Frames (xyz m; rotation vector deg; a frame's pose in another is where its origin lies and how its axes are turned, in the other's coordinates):
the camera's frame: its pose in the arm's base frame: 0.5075 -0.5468 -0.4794 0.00 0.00 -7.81
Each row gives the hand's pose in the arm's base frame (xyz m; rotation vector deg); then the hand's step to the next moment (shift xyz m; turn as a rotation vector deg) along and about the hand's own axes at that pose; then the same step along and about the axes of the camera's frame.
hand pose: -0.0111 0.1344 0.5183 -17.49 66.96 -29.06
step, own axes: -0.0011 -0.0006 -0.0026 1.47 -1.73 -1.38
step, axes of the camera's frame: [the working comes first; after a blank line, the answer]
step, axes of the arm's base frame: -0.0029 0.0002 0.0002 -1.22 -2.20 -0.84

-0.0029 -0.0002 0.0002 -0.91 -2.35 -0.84
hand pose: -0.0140 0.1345 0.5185 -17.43 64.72 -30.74
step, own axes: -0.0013 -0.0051 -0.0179 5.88 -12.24 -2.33
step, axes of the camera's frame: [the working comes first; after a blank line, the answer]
step, axes of the arm's base frame: -0.0180 -0.0029 -0.0037 -3.32 -13.36 0.52

-0.0175 -0.0053 -0.0037 -1.47 -13.69 0.52
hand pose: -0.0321 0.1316 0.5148 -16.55 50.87 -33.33
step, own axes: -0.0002 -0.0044 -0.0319 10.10 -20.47 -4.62
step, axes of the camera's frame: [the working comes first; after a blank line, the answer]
step, axes of the arm's base frame: -0.0270 -0.0035 -0.0172 -5.99 -22.50 0.26

-0.0263 -0.0071 -0.0172 -2.88 -23.11 0.26
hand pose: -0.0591 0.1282 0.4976 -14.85 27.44 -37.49
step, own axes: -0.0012 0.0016 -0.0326 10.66 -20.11 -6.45
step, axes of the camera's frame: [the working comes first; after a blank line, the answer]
step, axes of the arm's base frame: -0.0164 -0.0007 -0.0282 -6.33 -22.73 -1.64

-0.0162 -0.0029 -0.0282 -3.18 -23.38 -1.64
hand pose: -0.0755 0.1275 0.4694 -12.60 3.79 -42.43
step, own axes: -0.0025 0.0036 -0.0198 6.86 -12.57 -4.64
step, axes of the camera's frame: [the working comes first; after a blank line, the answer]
step, axes of the arm's base frame: -0.0022 0.0008 -0.0201 -3.90 -14.45 -1.61

-0.0023 0.0005 -0.0201 -1.90 -14.85 -1.61
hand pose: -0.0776 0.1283 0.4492 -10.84 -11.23 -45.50
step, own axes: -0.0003 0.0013 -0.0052 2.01 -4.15 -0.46
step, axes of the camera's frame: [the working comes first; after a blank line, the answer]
step, axes of the arm's base frame: 0.0013 -0.0002 -0.0052 -1.57 -4.34 0.44

0.0013 0.0000 -0.0052 -0.97 -4.51 0.44
